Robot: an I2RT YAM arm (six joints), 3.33 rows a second.
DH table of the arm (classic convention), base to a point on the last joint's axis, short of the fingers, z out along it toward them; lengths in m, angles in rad. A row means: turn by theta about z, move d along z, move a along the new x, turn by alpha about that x. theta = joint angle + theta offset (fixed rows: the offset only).
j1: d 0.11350  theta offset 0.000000  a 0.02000  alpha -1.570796
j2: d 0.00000  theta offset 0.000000  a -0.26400  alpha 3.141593
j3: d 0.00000  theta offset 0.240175  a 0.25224  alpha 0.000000
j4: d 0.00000  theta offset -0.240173  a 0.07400  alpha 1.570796
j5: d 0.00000  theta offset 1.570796  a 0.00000  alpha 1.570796
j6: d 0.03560  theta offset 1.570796  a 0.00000  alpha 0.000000
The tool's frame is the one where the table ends.
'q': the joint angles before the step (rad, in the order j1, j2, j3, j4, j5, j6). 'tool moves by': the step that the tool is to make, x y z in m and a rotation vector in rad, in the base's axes. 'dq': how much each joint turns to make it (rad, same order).
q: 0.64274, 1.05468, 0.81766, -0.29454, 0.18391, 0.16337
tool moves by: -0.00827, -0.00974, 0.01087, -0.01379, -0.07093, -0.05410
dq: -0.00153, -0.06352, -0.00697, -0.00320, 0.07189, -0.02193
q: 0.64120, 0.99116, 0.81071, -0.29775, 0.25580, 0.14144
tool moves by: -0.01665, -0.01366, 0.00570, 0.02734, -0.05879, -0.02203
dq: -0.00064, -0.10727, -0.04326, 0.00021, 0.02500, -0.00281
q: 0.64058, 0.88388, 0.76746, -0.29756, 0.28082, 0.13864
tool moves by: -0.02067, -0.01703, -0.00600, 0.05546, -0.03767, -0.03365
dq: -0.00363, -0.13885, -0.08401, -0.00102, 0.01947, 0.03315
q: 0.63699, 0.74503, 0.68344, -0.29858, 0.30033, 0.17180
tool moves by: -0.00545, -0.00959, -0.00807, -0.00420, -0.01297, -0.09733
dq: -0.00959, -0.05021, -0.04429, -0.00528, 0.08601, 0.02182
